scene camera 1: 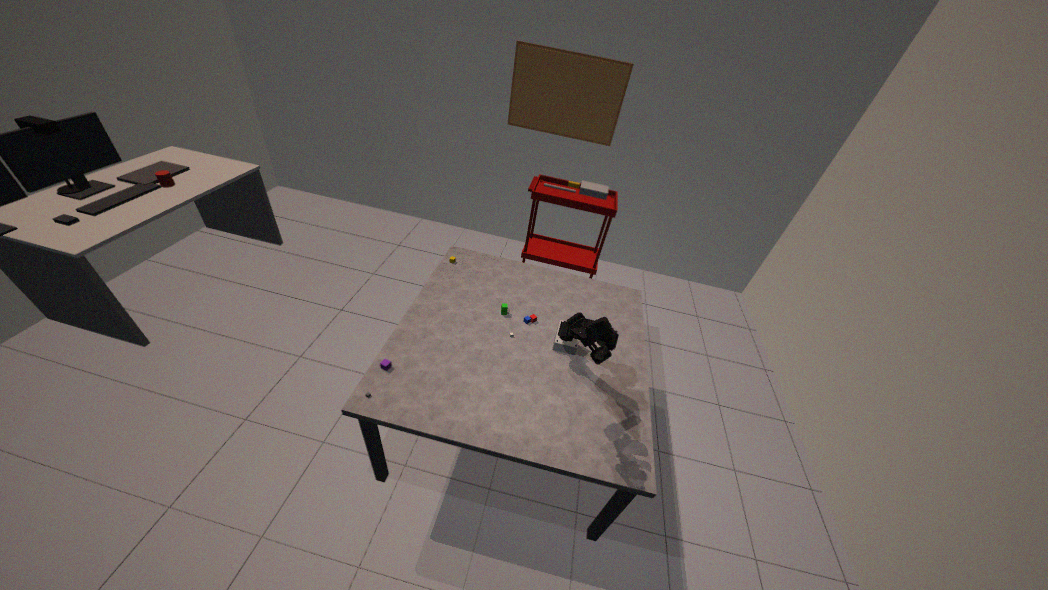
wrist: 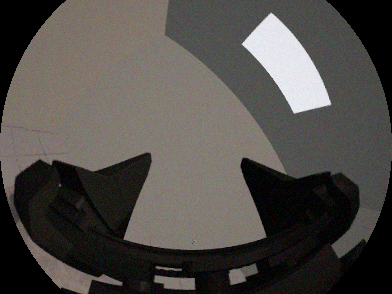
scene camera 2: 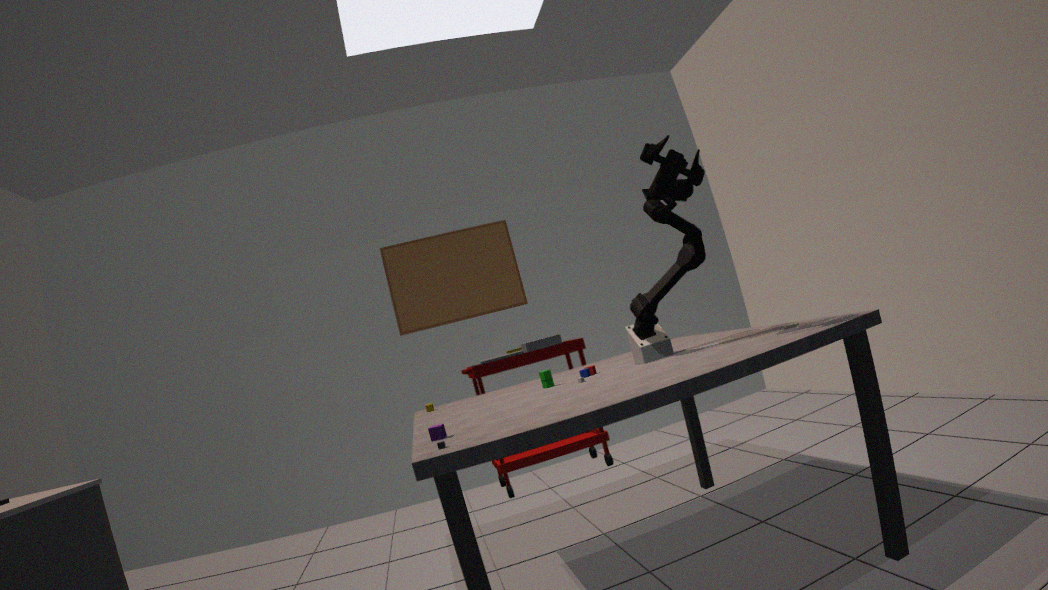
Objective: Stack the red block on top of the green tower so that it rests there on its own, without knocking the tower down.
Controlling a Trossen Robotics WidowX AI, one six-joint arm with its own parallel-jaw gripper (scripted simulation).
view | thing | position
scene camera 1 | my gripper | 593, 349
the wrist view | my gripper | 197, 160
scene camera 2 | my gripper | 683, 142
